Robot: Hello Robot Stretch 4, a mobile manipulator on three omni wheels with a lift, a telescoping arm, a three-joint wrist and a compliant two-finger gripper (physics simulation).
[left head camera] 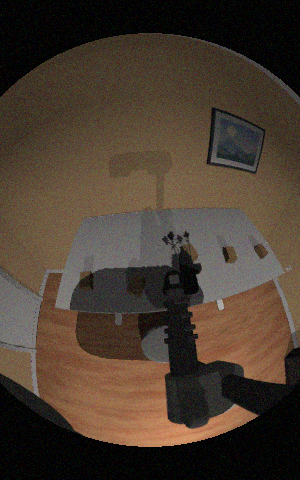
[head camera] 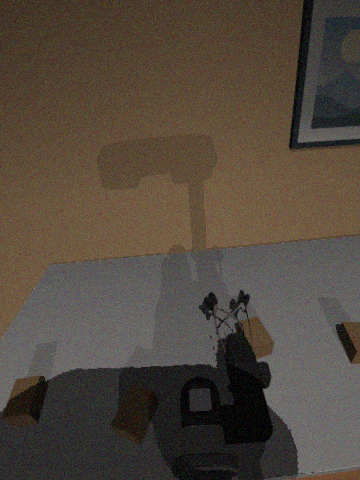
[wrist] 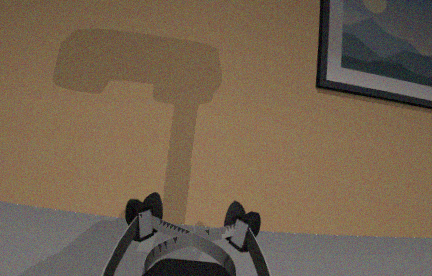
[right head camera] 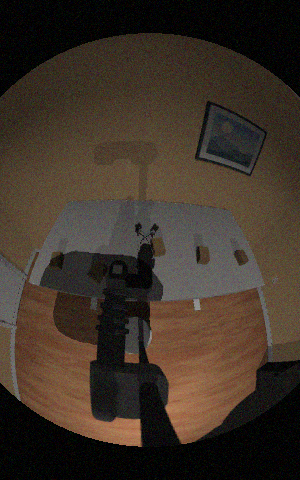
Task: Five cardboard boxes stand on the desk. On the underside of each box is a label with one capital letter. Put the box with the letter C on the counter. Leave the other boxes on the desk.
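Frame: origin at the robot's base, x down, y left, z ahead, level; metres.
Where they show: gripper, fingertip midpoint: [left head camera: 177, 231] [head camera: 225, 293] [wrist: 193, 212] [right head camera: 146, 223]; robot's base, link origin: [left head camera: 161, 342] [right head camera: 131, 333].
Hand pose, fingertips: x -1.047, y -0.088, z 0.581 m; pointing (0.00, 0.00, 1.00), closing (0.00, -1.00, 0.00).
Observation:
Things, the pixels of their top centre, and the offset from my fingertips. Level surfaces: height alone.
- grey desk, surface height: dx +0.125 m
- far left box, top centre: [head camera: 21, 395] [left head camera: 84, 278] [right head camera: 54, 258] dx +0.075, dy +0.499, dz -0.219 m
- second box, top centre: [head camera: 133, 408] [left head camera: 135, 283] [right head camera: 96, 269] dx +0.075, dy +0.229, dz -0.247 m
- middle box, top centre: [head camera: 254, 331] [right head camera: 157, 243] [left head camera: 189, 249] dx +0.075, dy -0.067, dz -0.073 m
- fourth box, top centre: [right head camera: 204, 252] [left head camera: 230, 251] dx +0.075, dy -0.330, dz -0.115 m
- far right box, top centre: [right head camera: 243, 254] [left head camera: 262, 248] dx +0.075, dy -0.635, dz -0.127 m
- Wooden floor, surface height: dx +1.075 m
Five brown cardboard boxes stand on the grey desk [head camera: 90, 320] [left head camera: 110, 240] [right head camera: 180, 225] [wrist: 300, 255]: a far left box [head camera: 25, 400] [left head camera: 86, 281] [right head camera: 56, 260], a second box [head camera: 134, 416] [left head camera: 136, 285] [right head camera: 97, 271], a middle box [head camera: 260, 337] [left head camera: 191, 251] [right head camera: 159, 246], a fourth box [head camera: 352, 342] [left head camera: 230, 254] [right head camera: 202, 255] and a far right box [left head camera: 260, 250] [right head camera: 241, 257]. No letters show; the undersides are hidden. My gripper [head camera: 225, 302] [left head camera: 178, 238] [right head camera: 146, 229] [wrist: 193, 212] is open and empty, above the desk, near the middle box in the head view. The counter does not show.
An orange-brown wall [head camera: 125, 90] [wrist: 280, 160] rises behind the desk. A framed picture [head camera: 337, 75] [left head camera: 236, 141] [right head camera: 232, 138] [wrist: 390, 45] hangs there, to the right. Wooden floor [left head camera: 100, 400] [right head camera: 210, 360] lies before the desk. My arm's shadow covers the desk's front left part.

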